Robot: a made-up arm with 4 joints. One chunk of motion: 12 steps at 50 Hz.
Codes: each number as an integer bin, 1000 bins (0 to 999) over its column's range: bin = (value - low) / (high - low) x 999, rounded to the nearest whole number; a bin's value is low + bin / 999 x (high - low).
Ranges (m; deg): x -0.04..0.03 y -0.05..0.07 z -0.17..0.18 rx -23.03..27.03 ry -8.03..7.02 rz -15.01..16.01
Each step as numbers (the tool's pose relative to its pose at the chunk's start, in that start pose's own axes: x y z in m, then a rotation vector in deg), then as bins.
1 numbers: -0.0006 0.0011 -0.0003 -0.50 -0.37 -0.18
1 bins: 562 425 484 450 508 478
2 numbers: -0.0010 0.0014 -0.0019 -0.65 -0.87 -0.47
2 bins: 557 428 480 447 475 468
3 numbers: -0.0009 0.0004 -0.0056 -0.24 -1.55 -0.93
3 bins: 558 420 469 455 430 453
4 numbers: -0.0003 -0.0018 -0.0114 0.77 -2.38 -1.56
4 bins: 567 401 453 475 375 433
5 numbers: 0.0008 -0.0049 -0.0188 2.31 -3.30 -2.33
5 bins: 582 375 432 506 314 408
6 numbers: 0.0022 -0.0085 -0.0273 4.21 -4.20 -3.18
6 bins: 602 345 407 544 254 381
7 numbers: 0.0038 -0.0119 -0.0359 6.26 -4.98 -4.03
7 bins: 625 317 383 585 202 354
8 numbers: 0.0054 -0.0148 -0.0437 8.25 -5.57 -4.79
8 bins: 648 293 360 624 163 329
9 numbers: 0.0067 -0.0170 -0.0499 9.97 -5.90 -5.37
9 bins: 666 275 343 659 141 310
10 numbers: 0.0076 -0.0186 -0.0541 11.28 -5.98 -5.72
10 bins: 679 261 331 685 136 299
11 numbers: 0.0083 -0.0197 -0.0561 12.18 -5.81 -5.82
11 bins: 689 252 325 703 147 296
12 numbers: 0.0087 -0.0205 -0.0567 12.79 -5.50 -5.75
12 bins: 695 246 323 715 168 298
